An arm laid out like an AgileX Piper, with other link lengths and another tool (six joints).
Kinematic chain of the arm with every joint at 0, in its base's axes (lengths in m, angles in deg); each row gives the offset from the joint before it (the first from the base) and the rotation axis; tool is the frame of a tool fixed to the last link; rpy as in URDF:
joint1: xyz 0 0 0.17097 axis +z
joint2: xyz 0 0 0 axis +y
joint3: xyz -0.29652 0 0.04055 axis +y
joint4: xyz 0.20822 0 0.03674 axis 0.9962 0 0.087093
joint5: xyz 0 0 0 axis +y
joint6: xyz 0.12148 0 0.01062 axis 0.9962 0 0.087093
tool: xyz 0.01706 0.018 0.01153 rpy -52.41 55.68 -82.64
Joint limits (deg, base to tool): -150..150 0..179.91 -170..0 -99.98..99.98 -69.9..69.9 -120..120
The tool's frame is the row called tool.
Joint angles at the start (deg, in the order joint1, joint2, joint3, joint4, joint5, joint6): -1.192, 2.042, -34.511, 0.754, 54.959, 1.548
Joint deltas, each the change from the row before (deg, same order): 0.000, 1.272, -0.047, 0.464, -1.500, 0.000; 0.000, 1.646, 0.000, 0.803, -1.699, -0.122; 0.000, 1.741, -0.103, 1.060, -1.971, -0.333; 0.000, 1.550, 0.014, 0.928, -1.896, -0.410; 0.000, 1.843, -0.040, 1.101, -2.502, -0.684; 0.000, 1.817, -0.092, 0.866, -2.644, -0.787; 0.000, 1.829, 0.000, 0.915, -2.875, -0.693
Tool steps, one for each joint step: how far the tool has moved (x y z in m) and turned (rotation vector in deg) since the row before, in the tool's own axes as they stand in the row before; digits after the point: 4 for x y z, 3 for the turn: -0.0047, -0.0004, 0.0035, -0.160, -0.236, 0.458; -0.0055, 0.0004, 0.0045, -0.485, -0.134, 0.532; -0.0066, 0.0002, 0.0046, -0.471, -0.425, 0.682; -0.0055, 0.0004, 0.0045, -0.349, -0.419, 0.541; -0.0070, 0.0001, 0.0056, -0.194, -0.771, 0.623; -0.0070, -0.0005, 0.0060, 0.125, -0.934, 0.455; -0.0068, -0.0004, 0.0065, 0.241, -0.923, 0.653
